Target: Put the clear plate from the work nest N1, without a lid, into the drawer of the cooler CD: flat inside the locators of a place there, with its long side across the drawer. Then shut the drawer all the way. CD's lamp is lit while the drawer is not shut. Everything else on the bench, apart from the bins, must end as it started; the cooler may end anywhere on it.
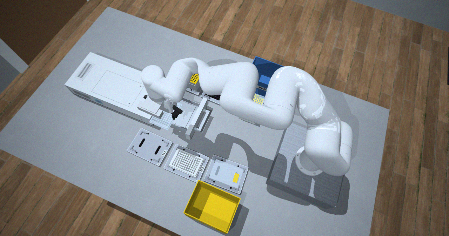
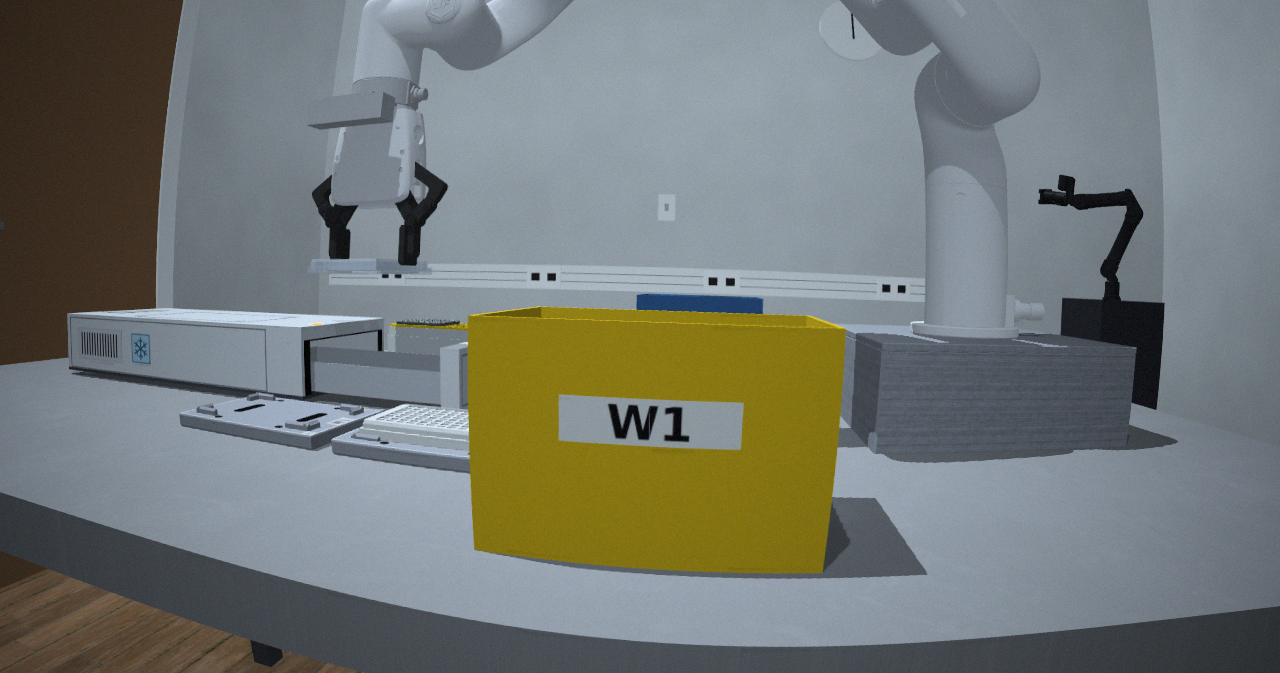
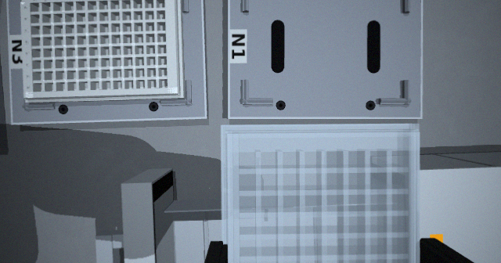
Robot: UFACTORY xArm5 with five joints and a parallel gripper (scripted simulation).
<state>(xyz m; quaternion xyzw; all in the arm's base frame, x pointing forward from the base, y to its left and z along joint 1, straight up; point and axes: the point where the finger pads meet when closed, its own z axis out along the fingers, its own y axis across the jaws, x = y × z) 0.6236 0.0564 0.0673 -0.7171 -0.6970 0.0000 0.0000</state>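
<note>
My hand is 120 mm above the drawer, 70 mm to the left of it and 10 mm short of it. From my hand the other things lie so: cooler CD: 150 mm ahead, 120 mm below, 70 mm to the right; then clear plate: 10 mm below; then nest N1: 150 mm below, 120 mm to the left, 40 mm ahead.
</note>
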